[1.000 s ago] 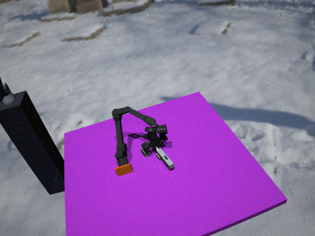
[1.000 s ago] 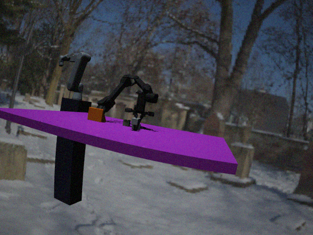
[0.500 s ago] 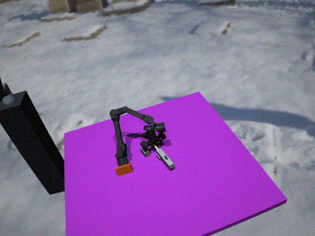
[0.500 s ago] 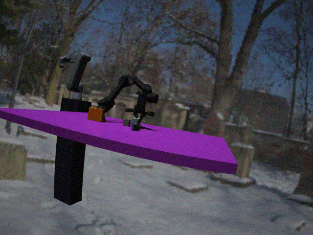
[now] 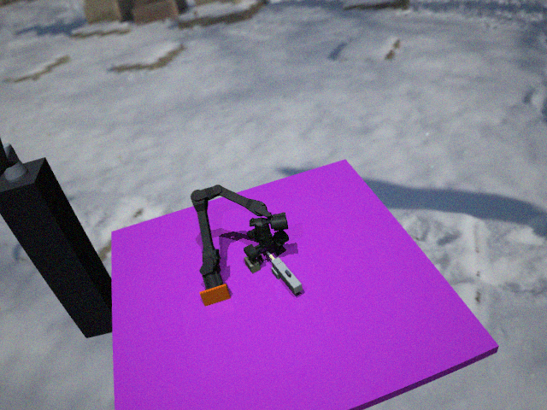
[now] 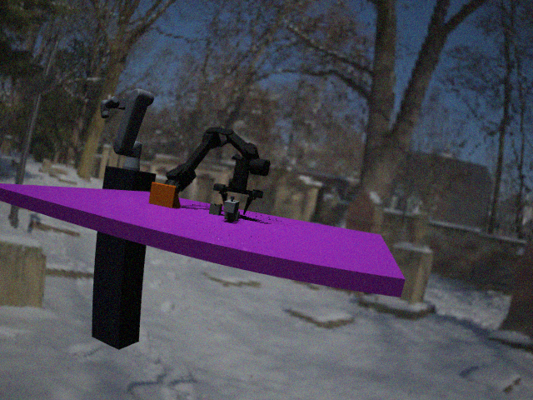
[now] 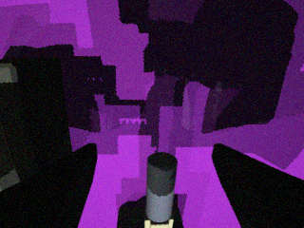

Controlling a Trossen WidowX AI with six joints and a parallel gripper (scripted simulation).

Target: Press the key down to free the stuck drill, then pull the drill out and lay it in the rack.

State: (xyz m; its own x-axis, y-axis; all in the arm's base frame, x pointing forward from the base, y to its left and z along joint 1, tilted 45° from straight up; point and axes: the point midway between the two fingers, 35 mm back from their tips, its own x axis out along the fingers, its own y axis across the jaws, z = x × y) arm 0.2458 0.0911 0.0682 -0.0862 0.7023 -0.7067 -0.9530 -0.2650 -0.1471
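My gripper tip is now 10 mm short of the drill, 50 mm to the left of it and 30 mm below it. Round my gripper tip: grey housing (40 mm ahead, 140 mm to the right, 20 mm above); dark key (50 mm ahead, 170 mm to the right, 40 mm above).
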